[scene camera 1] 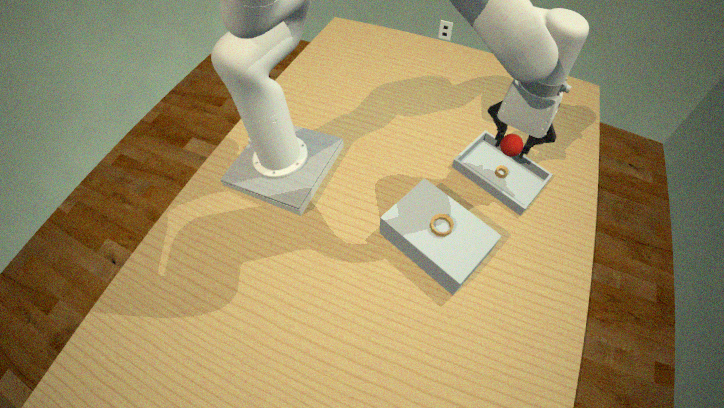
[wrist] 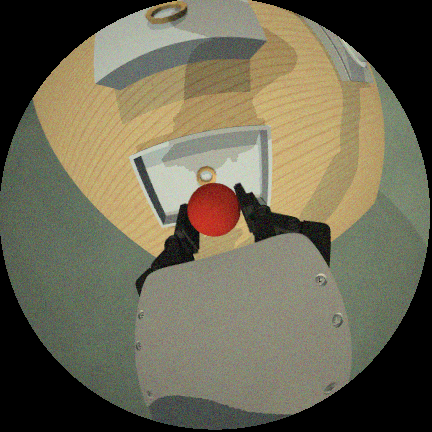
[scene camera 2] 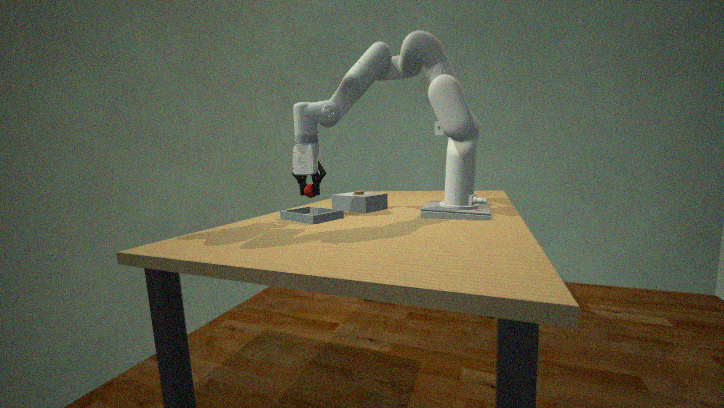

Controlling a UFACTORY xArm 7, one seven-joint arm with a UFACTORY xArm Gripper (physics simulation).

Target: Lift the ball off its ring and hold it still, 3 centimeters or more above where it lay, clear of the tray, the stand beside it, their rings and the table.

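Seen in the pictures: gripper, between the fingertips: (scene camera 1: 510, 148) (wrist: 214, 204) (scene camera 2: 310, 195); arm's base, origin of its link: (scene camera 1: 280, 157) (scene camera 2: 458, 206).
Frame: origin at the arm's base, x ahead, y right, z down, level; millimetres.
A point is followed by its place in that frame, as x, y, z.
The red ball (scene camera 1: 511, 144) @[426, -250, -89] (scene camera 2: 309, 190) @[413, -286, -75] (wrist: 214, 209) @[422, -253, -91] is held between the black fingers of my gripper (scene camera 1: 512, 147) @[426, -272, -57] (scene camera 2: 310, 191) @[426, -272, -57] (wrist: 214, 204) @[426, -272, -57], which is shut on it. In the second scene view a gap shows between the ball and the tray (scene camera 2: 327, 217) @[338, -289, 12] below, so the ball hangs in the air above it. The light grey tray (scene camera 1: 487, 187) @[422, -202, 11] (wrist: 267, 150) @[338, -252, -2] stands on the table, and its small tan ring (scene camera 1: 496, 172) @[422, -256, 14] (wrist: 199, 175) @[439, -261, 13] lies bare on its floor. Part of the tray is hidden behind the ball and fingers in the wrist view.
The grey stand (scene camera 1: 420, 202) @[331, -52, -36] (scene camera 2: 358, 203) @[343, -102, -10] (wrist: 125, 50), a raised block, is beside the tray and bears a larger tan ring (scene camera 1: 433, 228) @[382, -11, -47] (scene camera 2: 359, 192) @[377, -44, -45] (wrist: 161, 20). The arm's grey base plate (scene camera 1: 324, 152) @[78, -65, -4] (scene camera 2: 455, 214) @[-21, -102, 11] is farther off on the wooden table (scene camera 1: 354, 329) @[360, 207, 25] (scene camera 2: 379, 258) @[-10, -547, 25] (wrist: 310, 125) @[227, -231, 25].
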